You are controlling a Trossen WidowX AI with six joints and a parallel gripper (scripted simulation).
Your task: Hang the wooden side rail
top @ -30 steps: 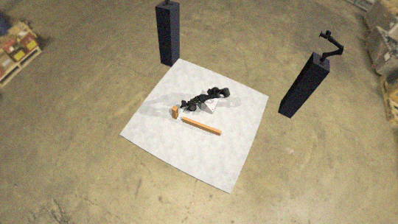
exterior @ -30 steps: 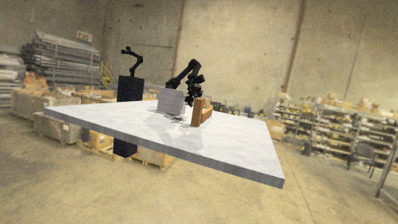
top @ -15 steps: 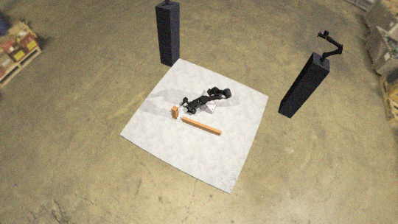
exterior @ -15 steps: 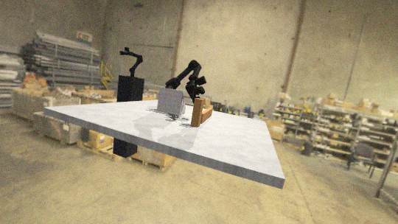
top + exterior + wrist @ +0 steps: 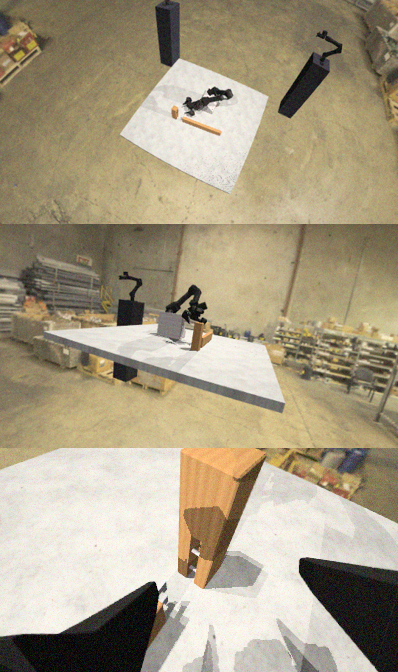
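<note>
Right now my gripper tip is 5 cm short of the wooden headboard post, 7 cm to the left of it and 7 cm above it.
</note>
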